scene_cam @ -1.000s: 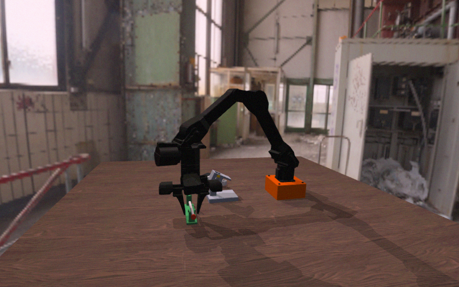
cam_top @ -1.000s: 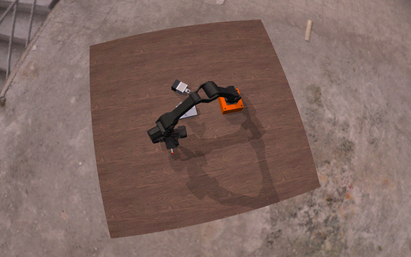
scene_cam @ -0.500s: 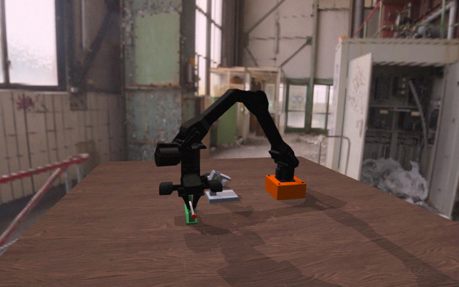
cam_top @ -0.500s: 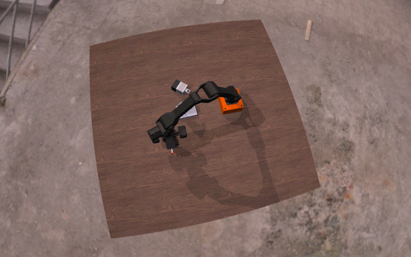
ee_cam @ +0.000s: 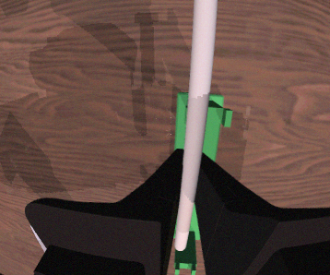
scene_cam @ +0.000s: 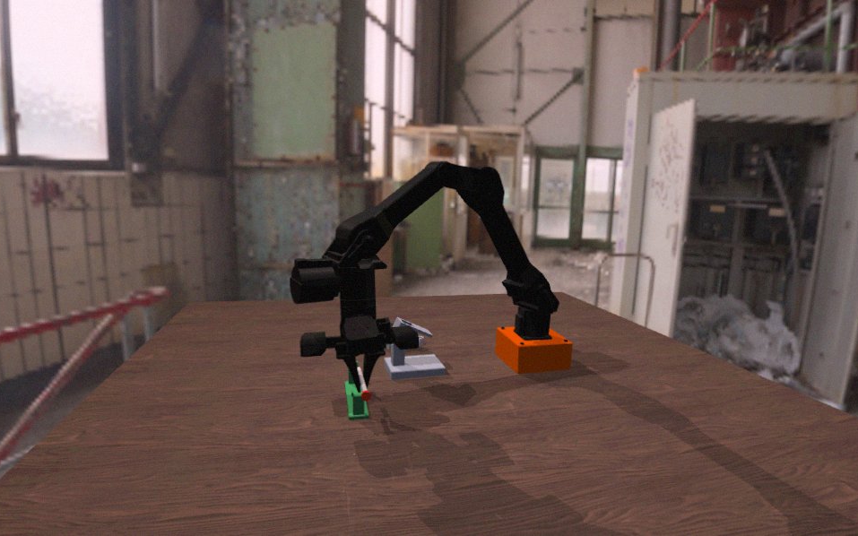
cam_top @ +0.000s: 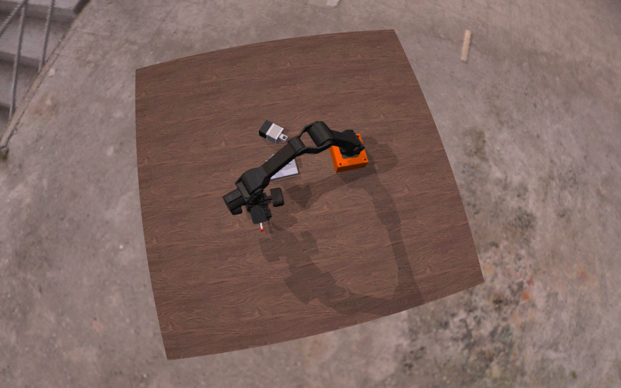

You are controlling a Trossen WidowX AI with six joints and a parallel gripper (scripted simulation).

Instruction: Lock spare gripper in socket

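My gripper tip is now 3 cm to the left of the green stand, 1 cm short of it and 1 cm above it. Also, from my gripper tip: grey mount 16 cm to the right, 11 cm behind, 2 cm above; spare gripper 30 cm to the right, 11 cm behind, 1 cm below.
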